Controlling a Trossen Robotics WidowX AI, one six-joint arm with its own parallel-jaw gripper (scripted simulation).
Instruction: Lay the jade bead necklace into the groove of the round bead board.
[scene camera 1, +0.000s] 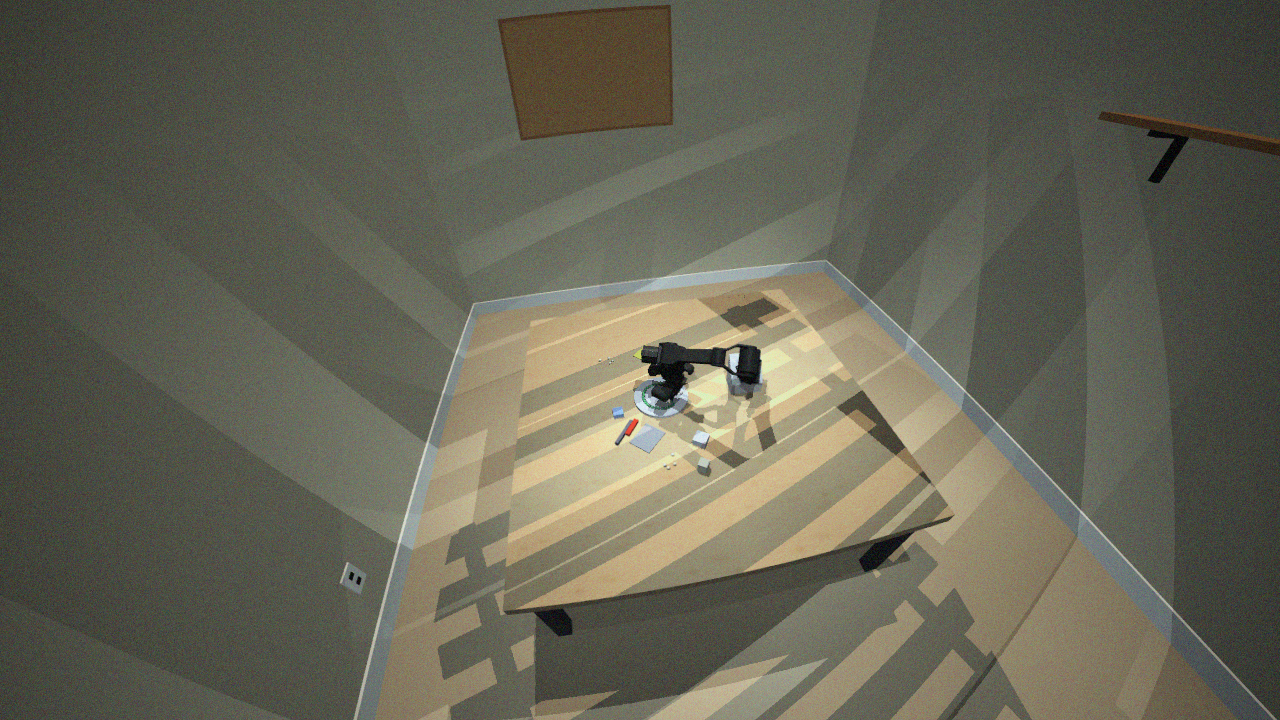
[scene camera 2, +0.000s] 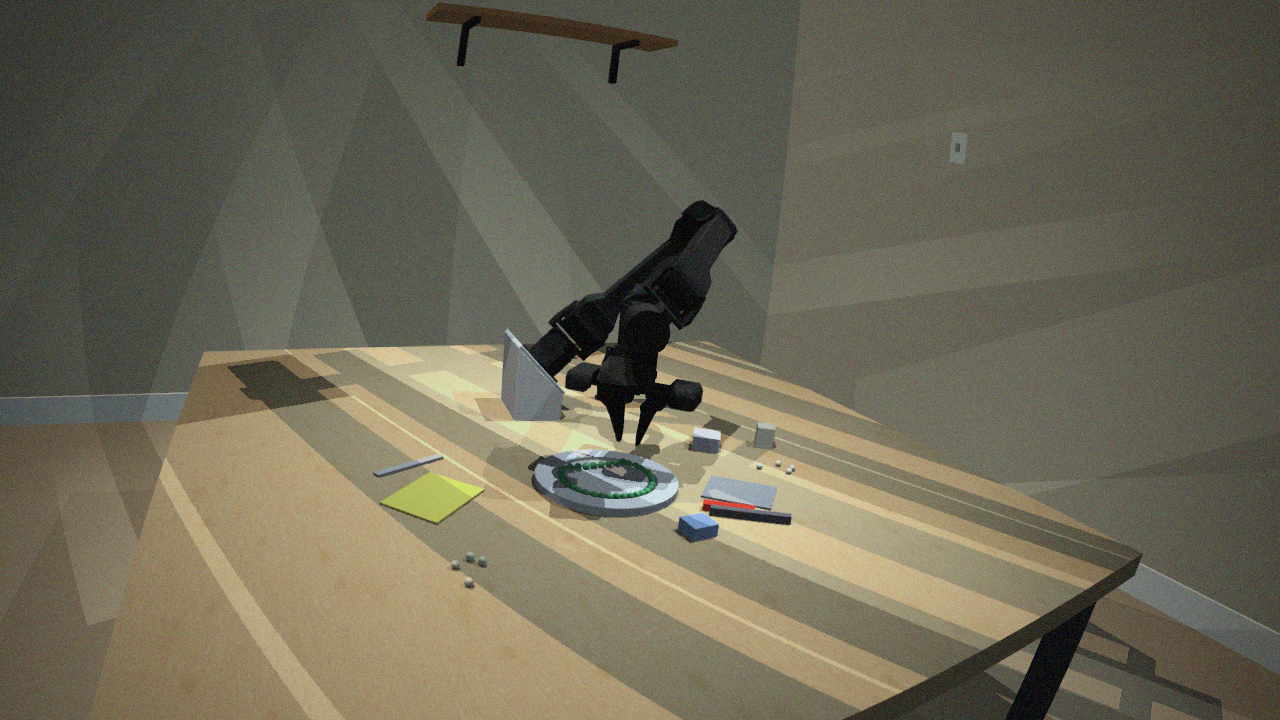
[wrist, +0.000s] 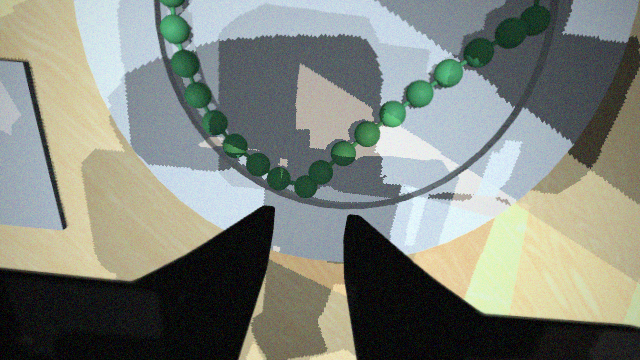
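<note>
The gripper (scene camera 2: 628, 443) is visible, likewise in scene camera 1 as the gripper (scene camera 1: 673, 397) and at the wrist as the gripper (wrist: 310, 222). A round grey bead board (scene camera 2: 623, 478) appears with it, and the wrist view has the board (wrist: 293, 86) too. Also present: a grey plate (scene camera 2: 724, 489), a yellow sheet (scene camera 2: 433, 497) and a blue cube (scene camera 2: 697, 527). In the wrist view the sheet is out of frame; the cube is out of frame in the wrist view as well.
</note>
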